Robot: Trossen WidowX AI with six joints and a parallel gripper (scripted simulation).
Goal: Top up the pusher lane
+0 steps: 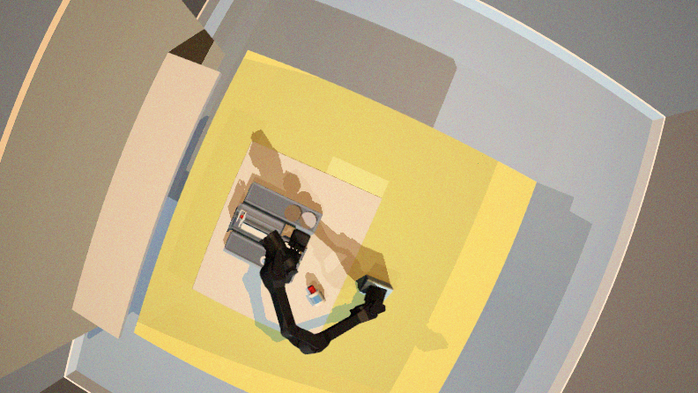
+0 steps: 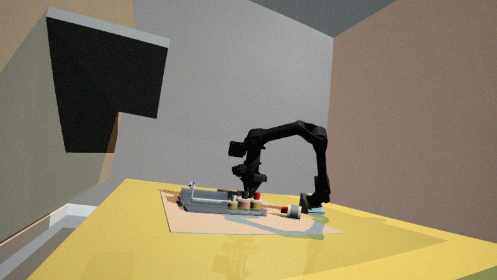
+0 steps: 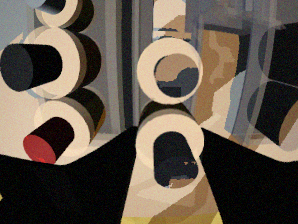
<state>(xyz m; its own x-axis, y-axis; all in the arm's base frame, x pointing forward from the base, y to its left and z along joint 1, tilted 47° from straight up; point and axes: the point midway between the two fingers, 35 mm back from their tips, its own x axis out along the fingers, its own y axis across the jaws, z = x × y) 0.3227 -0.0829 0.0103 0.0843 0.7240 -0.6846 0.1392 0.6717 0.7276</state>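
Now: the grey lane rack 14 cm ahead of my gripper tip, 4 cm to the right of it and 3 cm below it. Also, from my gripper tip: shelf 50 cm ahead, 5 cm to the right, 32 cm above; then red mark 22 cm ahead, 7 cm to the right, 2 cm above.
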